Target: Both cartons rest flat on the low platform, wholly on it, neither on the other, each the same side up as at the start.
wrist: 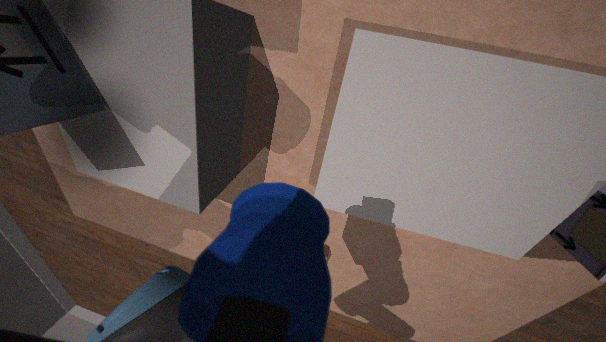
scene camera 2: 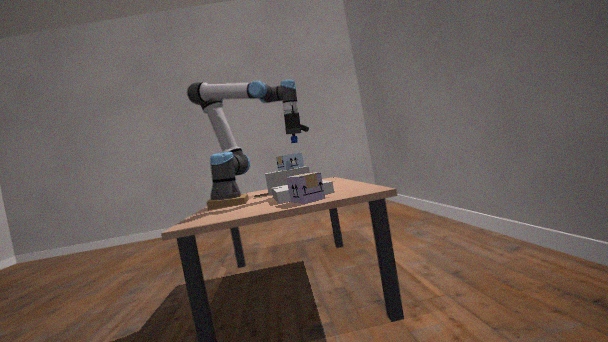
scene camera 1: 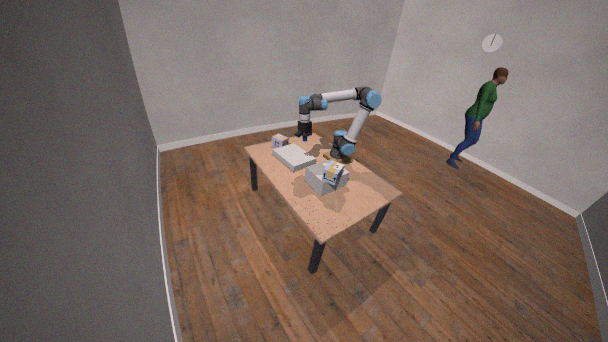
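Where they show: end effector, tool point: point(wrist: 279, 225) point(scene camera 2: 294, 142) point(scene camera 1: 304, 140); arm's base, origin of the base link: point(scene camera 2: 226, 197) point(scene camera 1: 338, 154).
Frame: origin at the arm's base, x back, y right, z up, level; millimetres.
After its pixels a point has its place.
Observation:
A light-blue carton point(scene camera 1: 333, 172) @[x -459, y -303, z 165 mm] point(scene camera 2: 294, 161) @[x -429, y -225, z 121 mm] point(wrist: 30, 80) @[x -394, y -214, z 125 mm] with tan tape rests on a taller grey block point(scene camera 1: 317, 182) @[x -492, y -217, z 42 mm] point(scene camera 2: 274, 181) @[x -272, y -96, z 30 mm] point(wrist: 150, 65) @[x -415, y -127, z 80 mm], turned relative to it, its arrows pointing up in scene camera 2. A lilac carton point(scene camera 1: 278, 142) @[x -364, y 420, z 31 mm] point(scene camera 2: 306, 189) @[x -312, y 519, z 10 mm] point(wrist: 589, 232) @[x -305, y 385, z 27 mm] with tan tape stands upright on the table beside the low platform's far end from the block. The low platform point(scene camera 1: 294, 155) @[x -361, y 187, z 8 mm] point(scene camera 2: 280, 194) @[x -233, y 370, z -4 mm] point(wrist: 450, 140) @[x -377, y 196, z 8 mm] is a flat grey slab with no carton on it. My gripper point(scene camera 1: 305, 139) point(scene camera 2: 294, 140) point(wrist: 282, 210), a blue suction cup, is open and hangs high, touching nothing.
The wooden table point(scene camera 1: 320, 222) @[x -667, y -435, z -40 mm] point(scene camera 2: 352, 186) @[x -577, y 292, z -40 mm] bears everything. The arm's base point(scene camera 1: 342, 150) point(scene camera 2: 224, 190) @[x -2, y 69, z 40 mm] stands at one long side of the table, near the grey block and the platform. A person point(scene camera 1: 482, 107) in a green top is off to the right in scene camera 1, away from the table.

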